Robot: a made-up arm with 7 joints.
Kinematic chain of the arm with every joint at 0, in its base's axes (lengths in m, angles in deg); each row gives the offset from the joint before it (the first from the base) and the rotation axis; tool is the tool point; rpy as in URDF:
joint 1: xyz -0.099 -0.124 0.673 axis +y
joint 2: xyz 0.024 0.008 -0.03 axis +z
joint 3: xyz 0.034 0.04 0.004 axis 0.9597 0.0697 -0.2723
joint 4: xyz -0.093 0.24 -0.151 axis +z
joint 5: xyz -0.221 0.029 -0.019 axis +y
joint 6: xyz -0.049 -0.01 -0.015 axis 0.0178 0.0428 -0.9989
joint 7: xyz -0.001 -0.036 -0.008 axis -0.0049 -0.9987 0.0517
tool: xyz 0.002 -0.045 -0.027 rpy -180 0 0
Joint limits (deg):
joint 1: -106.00..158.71
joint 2: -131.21..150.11
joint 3: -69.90..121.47
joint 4: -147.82..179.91
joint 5: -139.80..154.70
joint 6: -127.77..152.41
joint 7: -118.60..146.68
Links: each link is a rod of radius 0.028 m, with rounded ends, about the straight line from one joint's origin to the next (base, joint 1, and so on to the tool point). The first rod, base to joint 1, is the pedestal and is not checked.
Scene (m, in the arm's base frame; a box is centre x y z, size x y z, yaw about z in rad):
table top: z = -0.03
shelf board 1: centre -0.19 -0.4 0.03 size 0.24 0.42 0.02 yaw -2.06
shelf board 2: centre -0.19 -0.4 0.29 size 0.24 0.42 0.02 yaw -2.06
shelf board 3: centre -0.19 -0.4 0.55 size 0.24 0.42 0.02 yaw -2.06
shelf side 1: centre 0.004 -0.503 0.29 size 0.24 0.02 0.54 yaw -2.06
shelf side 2: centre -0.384 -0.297 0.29 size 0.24 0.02 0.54 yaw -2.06
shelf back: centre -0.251 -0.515 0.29 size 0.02 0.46 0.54 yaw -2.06
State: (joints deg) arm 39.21 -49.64 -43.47 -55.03 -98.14 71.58 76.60
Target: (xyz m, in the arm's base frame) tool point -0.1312 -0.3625 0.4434
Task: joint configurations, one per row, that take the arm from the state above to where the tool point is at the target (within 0.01 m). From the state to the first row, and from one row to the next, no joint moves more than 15 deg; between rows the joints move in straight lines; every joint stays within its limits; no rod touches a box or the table.
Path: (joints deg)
1: 29.72 -47.09 -43.92 -43.19 -103.96 70.43 75.39
2: 20.22 -44.54 -44.37 -31.36 -109.79 69.27 74.18
3: 10.73 -42.00 -44.82 -19.52 -115.61 68.12 72.97
4: 1.24 -39.45 -45.27 -7.69 -121.44 66.97 71.76
5: -4.17 -26.32 -46.90 5.93 -122.81 60.13 71.56
6: -9.58 -13.20 -48.52 19.55 -124.18 53.30 71.37
7: -14.99 -0.07 -50.15 33.17 -125.55 46.46 71.18
8: -20.39 13.05 -51.77 46.78 -126.92 39.63 70.98
9: -13.71 15.43 -60.84 33.36 -116.83 46.10 73.29
10: -7.03 17.80 -69.90 19.94 -106.74 52.57 75.60

